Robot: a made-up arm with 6 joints.
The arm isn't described. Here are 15 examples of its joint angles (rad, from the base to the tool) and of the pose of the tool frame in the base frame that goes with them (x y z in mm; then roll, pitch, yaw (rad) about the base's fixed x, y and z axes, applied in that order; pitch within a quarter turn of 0, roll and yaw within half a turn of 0).
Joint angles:
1: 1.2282 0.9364 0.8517 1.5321 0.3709 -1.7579
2: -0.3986 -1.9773 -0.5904 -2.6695 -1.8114 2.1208
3: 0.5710 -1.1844 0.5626 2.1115 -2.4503 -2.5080
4: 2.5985 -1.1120 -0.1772 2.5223 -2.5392 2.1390
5: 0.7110 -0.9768 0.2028 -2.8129 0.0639 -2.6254
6: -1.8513 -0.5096 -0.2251 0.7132 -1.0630 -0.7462
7: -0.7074 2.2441 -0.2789 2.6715 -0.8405 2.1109
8: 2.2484 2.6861 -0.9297 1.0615 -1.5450 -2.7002
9: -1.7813 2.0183 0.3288 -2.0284 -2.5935 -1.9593
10: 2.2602 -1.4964 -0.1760 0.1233 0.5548 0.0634
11: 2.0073 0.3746 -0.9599 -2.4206 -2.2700 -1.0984
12: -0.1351 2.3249 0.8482 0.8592 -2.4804 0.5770
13: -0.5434 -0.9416 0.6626 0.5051 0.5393 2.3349
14: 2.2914 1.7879 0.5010 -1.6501 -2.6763 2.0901
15: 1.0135 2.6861 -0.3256 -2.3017 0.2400 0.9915
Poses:
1: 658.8 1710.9 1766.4 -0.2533 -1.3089 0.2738
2: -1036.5 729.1 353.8 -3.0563 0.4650 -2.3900
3: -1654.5 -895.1 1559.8 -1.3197 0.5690 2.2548
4: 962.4 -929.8 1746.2 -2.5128 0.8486 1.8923
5: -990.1 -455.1 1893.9 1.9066 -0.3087 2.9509
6: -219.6 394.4 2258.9 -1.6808 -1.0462 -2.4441
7: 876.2 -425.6 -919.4 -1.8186 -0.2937 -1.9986
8: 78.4 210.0 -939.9 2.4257 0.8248 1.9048
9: -119.5 -1088.4 -600.3 2.1002 -0.3165 1.2349
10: 1217.7 -930.2 1201.3 1.5827 0.3075 -1.0577
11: -429.2 308.3 1501.9 2.1447 0.4386 -2.3952
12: 1407.8 -471.0 -1008.3 1.1891 0.6333 -3.0962
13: -1447.1 439.4 2020.5 1.1496 -0.3943 -0.1610
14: -891.7 990.6 -376.9 1.3245 -0.4627 1.6838
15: -143.1 196.6 -723.6 3.1090 0.2517 -0.3874
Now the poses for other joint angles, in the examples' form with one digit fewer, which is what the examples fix.
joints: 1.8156 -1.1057 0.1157 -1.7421 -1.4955 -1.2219
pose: 155 -948 1597 0.129 -0.002 1.951
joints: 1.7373 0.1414 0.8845 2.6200 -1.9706 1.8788
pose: -364 381 2569 2.718 0.661 0.403
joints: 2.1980 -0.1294 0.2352 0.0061 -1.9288 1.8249
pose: 148 404 2272 -1.576 0.007 -2.262
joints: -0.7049 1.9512 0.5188 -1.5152 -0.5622 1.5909
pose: 885 -805 -631 -1.019 -0.149 -0.631
